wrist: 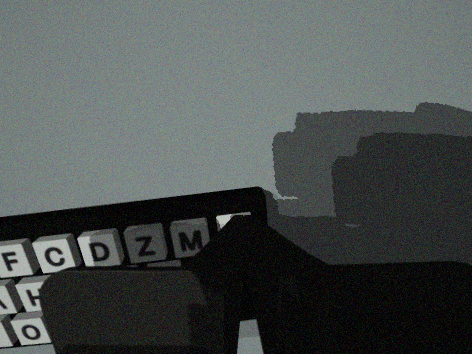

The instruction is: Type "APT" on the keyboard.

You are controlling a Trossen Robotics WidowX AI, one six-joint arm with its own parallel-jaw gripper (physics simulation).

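Places are measured from the arm's base along level axes (x down, y left, z ahead), in millimetres.
Pixels of known places: gripper, fingertip midpoint: (pixel 243 225).
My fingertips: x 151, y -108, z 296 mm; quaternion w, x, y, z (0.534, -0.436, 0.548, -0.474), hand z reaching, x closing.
Note:
For each thing: its top centre in the pictures, then the offset to it from my fingertips. Level surfaces: height alone.
- black keyboard at its top centre: (pixel 47 296) dz -15, dx -5, dy +90 mm
- keys F at its top centre: (pixel 10 261) dz +4, dx -5, dy +98 mm
- C at its top centre: (pixel 54 256) dz +3, dx -5, dy +79 mm
- D at its top centre: (pixel 99 251) dz +2, dx -5, dy +60 mm
- Z at its top centre: (pixel 144 246) dz +1, dx -5, dy +41 mm
- M at its top centre: (pixel 190 240) dz +0, dx -5, dy +23 mm
- H at its top centre: (pixel 36 297) dz -15, dx -5, dy +95 mm
- O at its top centre: (pixel 31 332) dz -33, dx -5, dy +105 mm
- Grey table surface at its surface level: dx +11 mm
The black keyboard (pixel 150 211) slants across the lower left of the wrist view. Its far row shows the keys F (pixel 10 261), C (pixel 54 256), D (pixel 100 251), Z (pixel 144 246) and M (pixel 190 241). Nearer are H (pixel 34 294), O (pixel 31 332) and a key cut by the left edge, whose partial letter looks like A (pixel 4 298). No P or T key can be made out. My dark gripper (pixel 243 225) is shut and empty. Its tips overlap a pale key right of M, hiding its letter, and its fingers cover nearer keys. Contact with a key cannot be judged.
The keyboard's right end stands near the middle of the view. Grey table surface (pixel 135 100) lies beyond it. Dark, blocky shadows (pixel 400 175) fall on the table at the right. The gripper's dark body fills the lower right.

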